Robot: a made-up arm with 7 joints.
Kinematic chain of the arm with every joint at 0, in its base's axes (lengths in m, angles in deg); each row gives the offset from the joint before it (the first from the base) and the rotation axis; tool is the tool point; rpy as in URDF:
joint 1: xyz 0.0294 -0.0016 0.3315 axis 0 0.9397 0.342
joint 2: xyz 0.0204 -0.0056 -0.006 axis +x
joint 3: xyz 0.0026 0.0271 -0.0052 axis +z
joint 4: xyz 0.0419 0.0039 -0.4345 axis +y
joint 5: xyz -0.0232 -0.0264 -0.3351 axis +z
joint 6: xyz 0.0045 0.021 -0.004 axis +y
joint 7: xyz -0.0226 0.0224 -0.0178 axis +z
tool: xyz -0.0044 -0.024 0.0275 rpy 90 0 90
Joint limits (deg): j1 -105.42..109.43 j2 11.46..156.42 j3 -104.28..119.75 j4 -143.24..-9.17 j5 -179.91..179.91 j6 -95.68..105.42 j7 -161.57..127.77
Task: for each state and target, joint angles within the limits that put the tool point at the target. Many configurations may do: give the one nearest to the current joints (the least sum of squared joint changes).
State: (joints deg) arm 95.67 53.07 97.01 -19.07 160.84 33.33 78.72
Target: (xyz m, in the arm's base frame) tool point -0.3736 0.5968 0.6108
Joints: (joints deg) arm 104.21 64.63 101.23 -27.70 161.29 32.86 77.48
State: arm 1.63 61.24 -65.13 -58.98 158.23 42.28 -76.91
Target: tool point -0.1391 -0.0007 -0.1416
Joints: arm 21.41 41.88 -81.17 -102.88 164.73 37.93 -76.92
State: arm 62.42 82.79 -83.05 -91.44 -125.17 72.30 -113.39
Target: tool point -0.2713 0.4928 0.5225
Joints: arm 76.15 109.58 -97.81 -66.85 -130.30 76.13 -113.55
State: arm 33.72 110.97 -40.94 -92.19 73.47 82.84 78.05
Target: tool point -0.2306 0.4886 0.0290
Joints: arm 55.33 87.26 -57.63 -85.88 75.38 83.25 78.74
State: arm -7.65 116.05 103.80 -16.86 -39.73 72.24 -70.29
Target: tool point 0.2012 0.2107 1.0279
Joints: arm 17.26 153.62 92.68 -17.80 -34.28 27.00 -65.22
